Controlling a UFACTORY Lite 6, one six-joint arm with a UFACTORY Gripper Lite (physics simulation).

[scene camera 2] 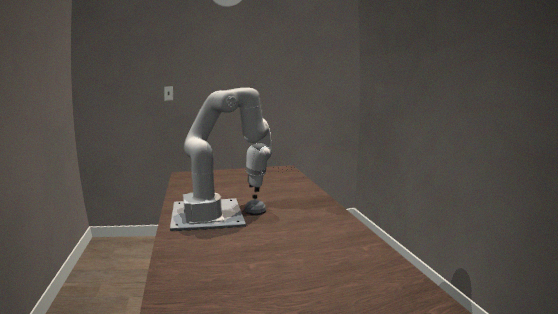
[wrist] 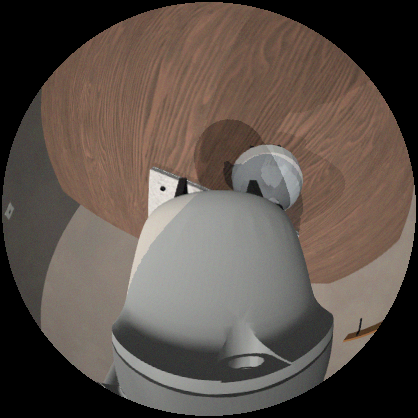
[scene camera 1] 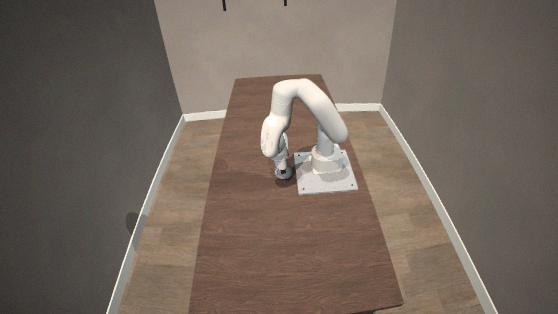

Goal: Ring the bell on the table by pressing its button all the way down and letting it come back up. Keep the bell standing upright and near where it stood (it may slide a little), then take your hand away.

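Frame: origin at the arm's base, x back, y right, z up, level; centimetres.
Seen in the pictures: end effector, tool point: (scene camera 2: 254, 187) (wrist: 218, 200) (scene camera 1: 281, 169); arm's base, origin of the base link: (scene camera 2: 205, 215) (scene camera 1: 323, 163).
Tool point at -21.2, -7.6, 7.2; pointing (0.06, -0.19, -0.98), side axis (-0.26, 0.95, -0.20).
Observation:
Offsets run from my tool point to a thing's middle, as dx, dy, dz. Level surfaces: height alone.
The bell @[+1.3, +5.4, -4.9] (scene camera 1: 284, 177) (scene camera 2: 255, 207) (wrist: 272, 172) is a small grey dome standing upright on the table beside the arm's base plate. In scene camera 2 its black button @[+1.3, +5.4, -2.1] (scene camera 2: 255, 196) stands up above the dome. My gripper (scene camera 2: 254, 188) (wrist: 218, 187) is open, with its two black fingers apart and nothing between them. In scene camera 2 the fingertips are just above the button, with a small gap. In the wrist view one finger overlaps the bell and the other overlaps the base plate. The gripper housing hides part of the bell's lower edge there. In scene camera 1 the fingers are hard to make out.
The white base plate (scene camera 1: 327, 186) (scene camera 2: 207, 225) (wrist: 157, 197) lies right next to the bell and carries the arm's base. The brown wooden table @[dz -8.2] (scene camera 1: 295, 235) (scene camera 2: 300, 260) (wrist: 175, 75) reaches out on both sides of the arm. Shadows fall around the bell.

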